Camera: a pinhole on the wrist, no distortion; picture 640 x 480 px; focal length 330.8 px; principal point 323.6 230.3 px. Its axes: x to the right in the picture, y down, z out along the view. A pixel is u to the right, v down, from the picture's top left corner.
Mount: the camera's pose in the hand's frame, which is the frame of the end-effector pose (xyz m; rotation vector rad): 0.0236 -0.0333 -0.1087 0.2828 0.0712 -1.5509
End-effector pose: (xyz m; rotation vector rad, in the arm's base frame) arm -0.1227 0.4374 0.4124 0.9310 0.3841 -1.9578
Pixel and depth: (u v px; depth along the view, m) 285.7 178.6 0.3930
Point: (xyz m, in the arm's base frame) -0.2840 0.3731 0.6537
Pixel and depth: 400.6 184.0 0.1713
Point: -0.2286 0.4840 0.4478
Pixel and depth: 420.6 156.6 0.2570
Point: -0.2923 0.4978 0.5218
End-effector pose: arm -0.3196 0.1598 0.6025 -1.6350 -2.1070 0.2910
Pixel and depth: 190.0 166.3 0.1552
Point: -0.3442 0.1365 0.5545
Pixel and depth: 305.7 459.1 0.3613
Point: -0.5770 0.3767 0.4505
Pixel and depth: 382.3 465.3 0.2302
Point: -0.5174 0.2885 0.5808
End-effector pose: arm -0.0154 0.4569 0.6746 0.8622 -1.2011 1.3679
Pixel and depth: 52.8 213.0 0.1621
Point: -0.0817 0.3857 0.6715
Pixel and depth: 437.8 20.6 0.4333
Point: 0.2743 0.1289 0.4942
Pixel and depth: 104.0 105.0 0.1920
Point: -0.0615 0.3496 0.6137
